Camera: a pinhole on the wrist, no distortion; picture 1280 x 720 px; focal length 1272.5 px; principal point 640.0 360.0 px. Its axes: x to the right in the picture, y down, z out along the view. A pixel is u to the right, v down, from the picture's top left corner.
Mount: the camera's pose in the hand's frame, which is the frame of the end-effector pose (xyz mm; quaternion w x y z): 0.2 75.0 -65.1 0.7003 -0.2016 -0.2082 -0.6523
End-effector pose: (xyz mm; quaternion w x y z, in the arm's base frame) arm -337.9 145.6 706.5 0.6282 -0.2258 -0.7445 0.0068
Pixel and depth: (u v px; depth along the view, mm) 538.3 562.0 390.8
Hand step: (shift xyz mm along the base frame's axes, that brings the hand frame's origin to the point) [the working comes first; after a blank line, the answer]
In the camera's frame: -31.2 62.0 390.8

-127.1 371.9 -99.8
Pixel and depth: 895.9 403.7 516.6
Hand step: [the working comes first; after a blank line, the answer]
In the camera's frame: 103.9 17.7 516.6

-306.7 366.8 -161.1
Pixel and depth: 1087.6 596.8 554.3
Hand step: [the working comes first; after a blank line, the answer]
In the camera's frame: 195.0 103.1 554.3

-408.5 376.0 -80.1
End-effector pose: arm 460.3 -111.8 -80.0 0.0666 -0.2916 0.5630 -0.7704
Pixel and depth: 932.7 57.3 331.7
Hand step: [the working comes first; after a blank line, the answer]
In the camera's frame: 76.3 -78.9 331.7

158.6 -242.5 -153.7
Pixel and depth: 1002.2 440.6 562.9
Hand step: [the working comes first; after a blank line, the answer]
In the camera's frame: 160.2 35.7 562.9

175.6 -511.8 -124.9
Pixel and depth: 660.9 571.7 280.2
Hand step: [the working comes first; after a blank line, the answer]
In the camera's frame: 4.6 46.6 280.2

5.3 -239.7 -160.2
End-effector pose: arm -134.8 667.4 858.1 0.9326 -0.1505 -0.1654 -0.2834
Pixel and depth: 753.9 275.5 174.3
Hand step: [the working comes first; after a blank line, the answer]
In the camera's frame: 15.6 -11.6 174.3

59.4 165.9 44.3
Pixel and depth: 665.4 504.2 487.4
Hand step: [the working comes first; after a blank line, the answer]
In the camera's frame: 9.7 55.2 487.4

152.9 379.7 263.5
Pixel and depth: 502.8 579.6 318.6
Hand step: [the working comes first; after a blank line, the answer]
In the camera's frame: -34.4 55.0 318.6

158.2 271.9 126.5
